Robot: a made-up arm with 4 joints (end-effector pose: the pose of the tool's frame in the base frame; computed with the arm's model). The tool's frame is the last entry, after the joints. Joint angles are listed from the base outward.
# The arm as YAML. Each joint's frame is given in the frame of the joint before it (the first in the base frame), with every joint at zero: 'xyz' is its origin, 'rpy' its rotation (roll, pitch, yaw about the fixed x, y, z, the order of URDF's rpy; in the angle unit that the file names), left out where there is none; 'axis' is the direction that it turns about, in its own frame. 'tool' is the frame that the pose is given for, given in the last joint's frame.
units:
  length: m
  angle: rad
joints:
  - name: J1
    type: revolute
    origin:
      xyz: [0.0, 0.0, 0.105]
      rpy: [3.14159, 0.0, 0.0]
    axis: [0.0, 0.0, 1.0]
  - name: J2
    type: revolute
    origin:
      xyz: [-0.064, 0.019, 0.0]
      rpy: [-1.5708, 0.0, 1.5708]
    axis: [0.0, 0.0, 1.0]
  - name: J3
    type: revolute
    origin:
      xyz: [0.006, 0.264, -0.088]
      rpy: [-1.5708, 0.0, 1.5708]
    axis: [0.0, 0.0, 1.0]
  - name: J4
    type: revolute
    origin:
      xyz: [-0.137, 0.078, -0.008]
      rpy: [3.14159, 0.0, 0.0]
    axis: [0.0, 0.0, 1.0]
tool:
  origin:
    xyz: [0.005, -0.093, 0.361]
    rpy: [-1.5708, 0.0, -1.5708]
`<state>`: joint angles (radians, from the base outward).
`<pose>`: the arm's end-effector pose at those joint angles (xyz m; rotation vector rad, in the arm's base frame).
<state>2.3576 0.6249 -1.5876 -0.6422</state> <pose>-0.2023 -0.0946 0.6671 -1.2468 0.2158 -1.8013</pose>
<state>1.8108 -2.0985 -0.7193 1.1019</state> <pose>-0.1223 -0.1194 -0.3707 -0.0484 1.7127 1.7177</pose>
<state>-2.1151 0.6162 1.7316 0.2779</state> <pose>0.2760 0.0409 0.4173 -1.5858 0.2715 1.2473</pose>
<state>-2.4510 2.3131 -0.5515 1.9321</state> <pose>-0.3285 -0.2632 0.2184 -0.5600 0.8829 -0.9010</pose>
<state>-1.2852 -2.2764 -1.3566 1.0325</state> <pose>0.0849 0.0826 -0.4211 1.1470 -0.2571 -1.3370</pose>
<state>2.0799 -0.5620 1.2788 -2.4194</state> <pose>-0.3032 0.3598 0.0700 2.2458 1.5801 1.0742</pose>
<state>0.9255 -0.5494 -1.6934 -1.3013</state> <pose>-0.2958 -0.5162 0.2489 0.3286 -0.6099 -0.9977</pose>
